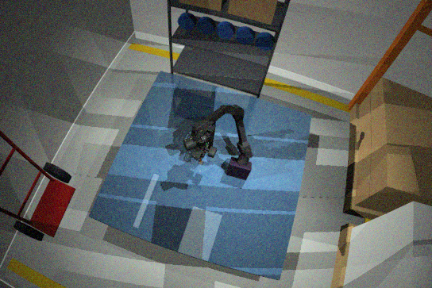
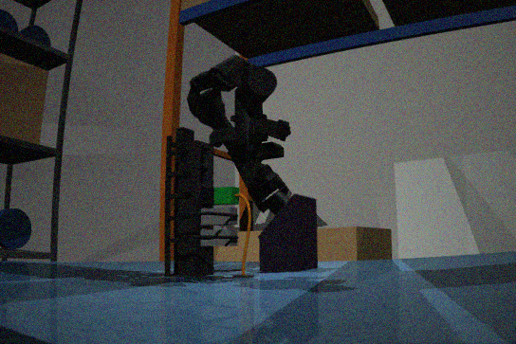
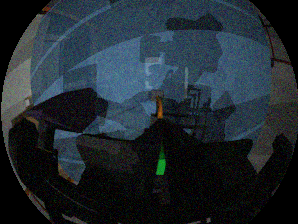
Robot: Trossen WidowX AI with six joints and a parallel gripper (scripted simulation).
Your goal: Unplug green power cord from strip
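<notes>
Right now my gripper tip is 1 cm past the green plug and 7 cm to the left of it.
</notes>
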